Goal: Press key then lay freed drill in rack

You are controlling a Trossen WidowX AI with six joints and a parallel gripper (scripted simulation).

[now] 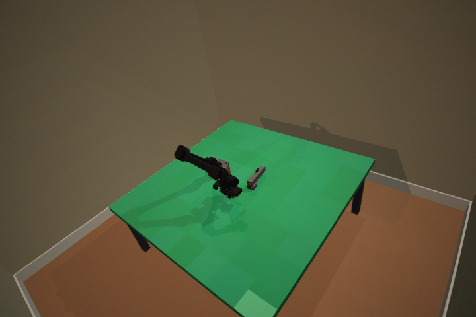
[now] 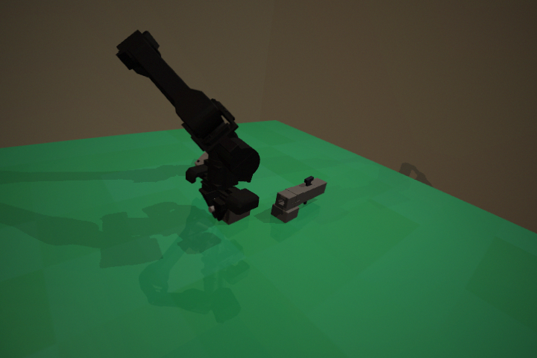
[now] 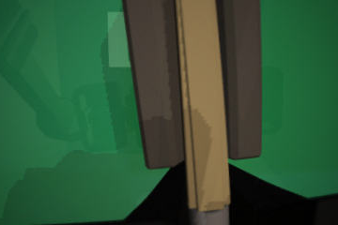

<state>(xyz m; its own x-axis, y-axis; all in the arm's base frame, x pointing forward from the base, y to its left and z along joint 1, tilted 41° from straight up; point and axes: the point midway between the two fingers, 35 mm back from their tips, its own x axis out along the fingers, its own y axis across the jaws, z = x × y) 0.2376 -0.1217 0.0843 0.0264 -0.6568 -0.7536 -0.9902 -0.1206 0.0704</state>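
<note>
Right now the notched grey rack is 5 cm to the left of my gripper tip, 1 cm behind it and 1 cm above it. From my gripper tip the other things lie so: dark key (25 cm to the left, 4 cm ahead, 4 cm above); then long grey block (23 cm to the left, 4 cm ahead, 2 cm above).
</note>
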